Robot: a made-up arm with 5 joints.
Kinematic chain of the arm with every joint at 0, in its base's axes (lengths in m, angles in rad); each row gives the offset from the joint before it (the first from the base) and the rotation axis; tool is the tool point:
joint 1: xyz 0 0 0.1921 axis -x
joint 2: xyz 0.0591 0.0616 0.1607 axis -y
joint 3: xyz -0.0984 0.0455 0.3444 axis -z
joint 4: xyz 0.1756 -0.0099 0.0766 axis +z
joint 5: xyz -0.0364 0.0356 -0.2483 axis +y
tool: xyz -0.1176 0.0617 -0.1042
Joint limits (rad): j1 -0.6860..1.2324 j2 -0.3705..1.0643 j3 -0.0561..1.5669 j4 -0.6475..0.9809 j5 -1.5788..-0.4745
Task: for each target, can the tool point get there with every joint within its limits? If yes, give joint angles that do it. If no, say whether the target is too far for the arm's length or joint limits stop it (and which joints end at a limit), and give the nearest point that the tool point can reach.
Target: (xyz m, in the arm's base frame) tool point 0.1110 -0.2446 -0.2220
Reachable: no: joint limits stop it (at a limit: joint 1, joint 2, joint 3, joint 4, joint 5) | nearest point -0.0243 -0.2204 0.1742 | short by 0.419 m
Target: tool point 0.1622 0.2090 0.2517
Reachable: yes | joints 0.7012 0.0148 0.3775 -0.1502 -1.0281
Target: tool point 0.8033 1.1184 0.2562
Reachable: no: too far | nearest point 0.1890 0.3424 0.2117 | short by 0.991 m
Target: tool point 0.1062 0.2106 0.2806
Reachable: yes | joints 0.4530 -0.1021 0.2612 0.2151 -0.9028
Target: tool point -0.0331 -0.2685 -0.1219
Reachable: no: joint limits stop it (at a limit: joint 1, joint 2, joint 3, joint 4, joint 5) | nearest point -0.0243 -0.2204 0.1742 | short by 0.300 m
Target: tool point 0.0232 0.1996 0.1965
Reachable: yes | joints 0.9814 0.4155 0.5422 0.5162 -0.5697
